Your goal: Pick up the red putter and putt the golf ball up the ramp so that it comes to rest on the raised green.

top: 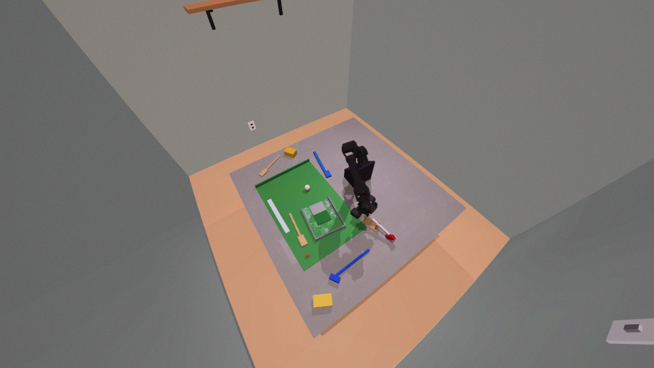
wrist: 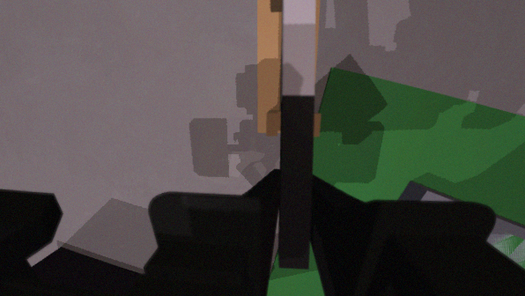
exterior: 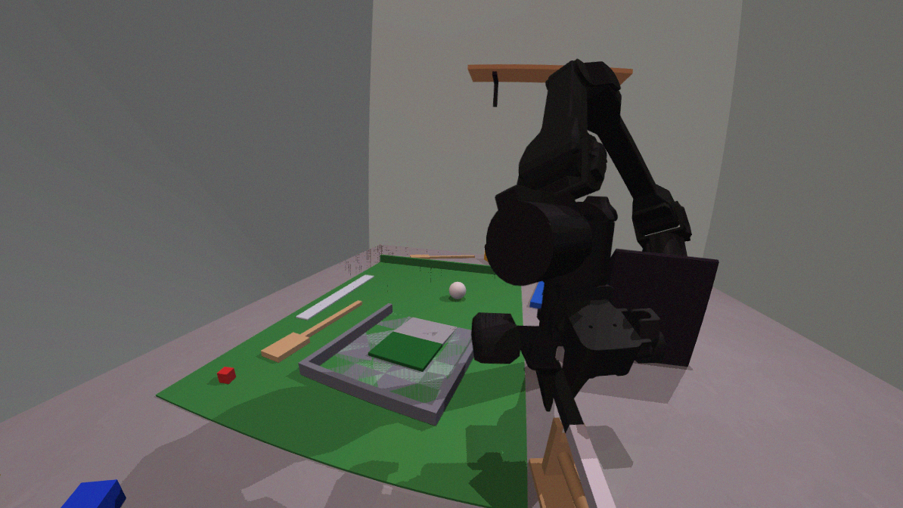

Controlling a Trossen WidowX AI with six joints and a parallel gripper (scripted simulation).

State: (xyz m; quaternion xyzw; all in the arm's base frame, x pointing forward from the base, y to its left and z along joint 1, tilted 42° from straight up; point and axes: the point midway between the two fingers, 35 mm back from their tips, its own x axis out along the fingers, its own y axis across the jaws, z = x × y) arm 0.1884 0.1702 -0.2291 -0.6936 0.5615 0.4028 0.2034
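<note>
My gripper tip is now 3 cm past the wooden stand, 8 cm to the right of it and 2 cm above it. Also, from my gripper tip: red putter (4 cm behind, 11 cm to the left); then green mat (30 cm ahead, 25 cm to the right, 5 cm below); then red cube (43 cm ahead, 8 cm to the left, 5 cm below).
</note>
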